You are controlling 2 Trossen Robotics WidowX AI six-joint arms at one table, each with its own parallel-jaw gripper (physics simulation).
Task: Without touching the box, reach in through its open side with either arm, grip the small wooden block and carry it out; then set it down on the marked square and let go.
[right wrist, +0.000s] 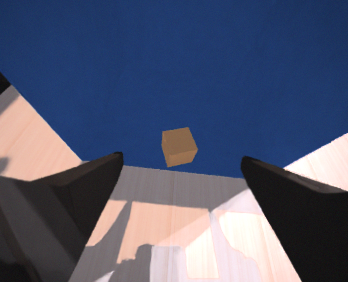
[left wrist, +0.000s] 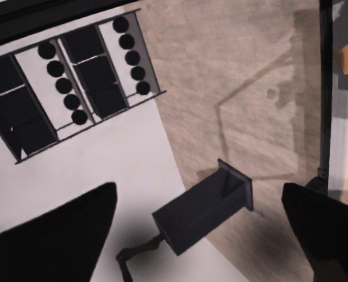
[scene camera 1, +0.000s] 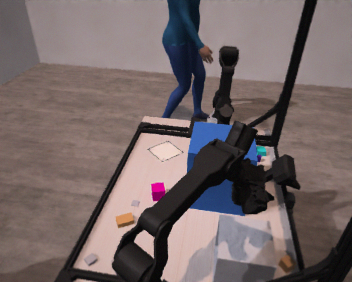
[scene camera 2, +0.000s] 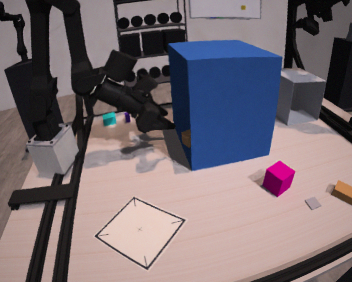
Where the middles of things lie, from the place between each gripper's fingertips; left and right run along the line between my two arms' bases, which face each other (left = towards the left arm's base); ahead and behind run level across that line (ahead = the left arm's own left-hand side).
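There's a magenta cube (scene camera 2: 278, 178), and my right hand is 22 cm to the right of it, 22 cm short of it and 6 cm above it.
From my left hand, the magenta cube is 24 cm to the right of it and 42 cm ahead of it, and it's 33 cm below that hand.
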